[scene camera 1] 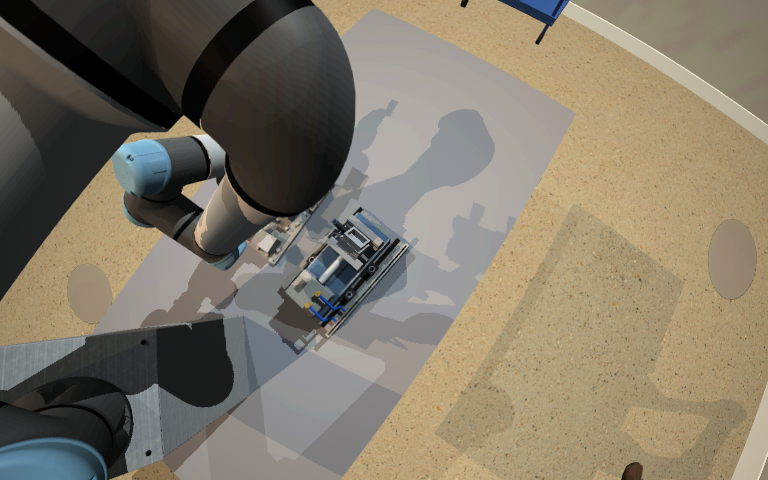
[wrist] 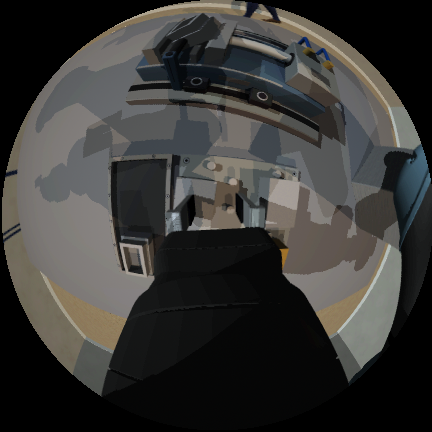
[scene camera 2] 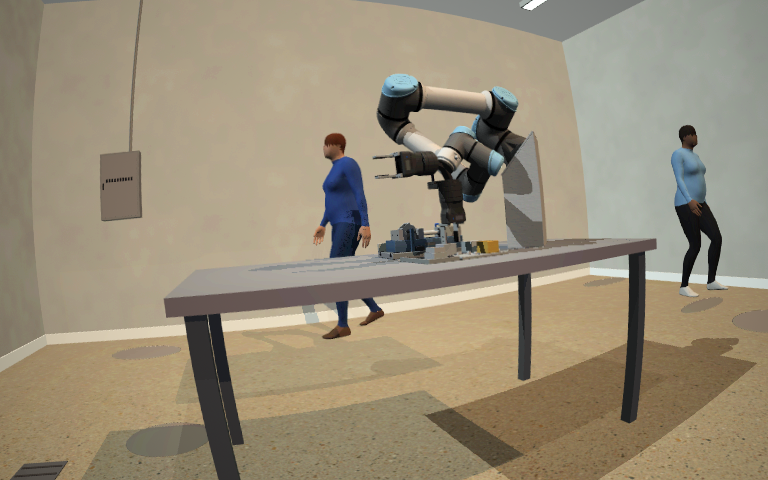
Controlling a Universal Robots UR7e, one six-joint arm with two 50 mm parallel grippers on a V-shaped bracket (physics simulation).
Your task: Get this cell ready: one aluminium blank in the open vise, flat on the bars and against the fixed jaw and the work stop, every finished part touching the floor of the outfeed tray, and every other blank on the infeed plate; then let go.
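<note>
My lower gripper is open, its fingers wide apart, low over the infeed plate. A pin and bare plate show between the fingers. One pale blank lies at the left finger, partly covered; another blank lies right of the right finger. A finished part with a pocket is at the near end of the outfeed tray; its contact with the floor is hidden. The vise stands beyond. Shadow makes the contents of its jaws hard to tell in the wrist view.
The bracket's other gripper points sideways, open and empty, above the table. A yellow block stands near the infeed plate. Blue handles rise from the vise end. A person in blue is behind the table.
</note>
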